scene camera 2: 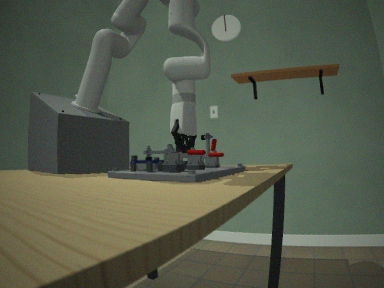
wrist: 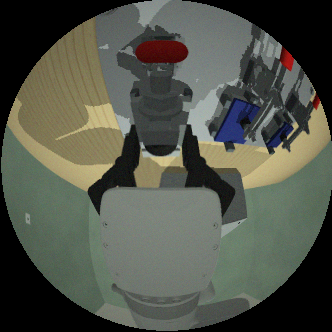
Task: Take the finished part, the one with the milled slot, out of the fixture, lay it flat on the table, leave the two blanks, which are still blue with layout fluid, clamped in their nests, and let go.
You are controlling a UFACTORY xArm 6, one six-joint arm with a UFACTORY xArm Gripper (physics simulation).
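Frame: origin at the arm's base, x right, y ahead, z up, level; metres.
Seen in the pictures: gripper, between the fingertips: [scene camera 2: 185, 157]; arm's base, origin of its link: [scene camera 2: 85, 107].
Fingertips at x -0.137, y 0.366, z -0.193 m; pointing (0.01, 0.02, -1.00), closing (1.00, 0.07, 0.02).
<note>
Pixels of each thing's top centre, then the offset from my fingertips to it. "pt": a spot on its surface instead. Level surfaces: height alone.
- finished part, a spot on its surface: [wrist: 175, 150] pt dx +0.021, dy -0.023, dz +0.011 m
- dark grey toggle clamp, a spot on its surface: [wrist: 160, 107] pt dx -0.005, dy +0.084, dz +0.066 m
- red handle, a spot on its surface: [wrist: 161, 52] pt dx -0.006, dy +0.100, dz +0.054 m
- wooden table, height of its surface: dz -0.046 m
My gripper [scene camera 2: 185, 149] [wrist: 160, 131] is low over the fixture, fingers pointing down, and shut on the finished part [wrist: 175, 150]. Pale edges of the part show between the fingers in the wrist view; a dark grey toggle clamp [wrist: 160, 107] with a red handle [wrist: 161, 52] hides most of it, and the slot cannot be made out. Whether the part touches its nest is hidden. Two blue blanks [wrist: 231, 126] [wrist: 280, 134] sit in their nests at the right of the wrist view, with clamp arms over them. The fixture's grey base plate [scene camera 2: 150, 175] [wrist: 207, 35] lies on the table.
The wooden table [scene camera 2: 100, 220] [wrist: 60, 65] extends around the plate. More red clamp handles [scene camera 2: 196, 152] [wrist: 287, 58] stand over the fixture. The grey robot pedestal [scene camera 2: 92, 145] [wrist: 235, 195] stands behind. A wooden shelf [scene camera 2: 287, 73] and a clock [scene camera 2: 226, 28] are on the wall.
</note>
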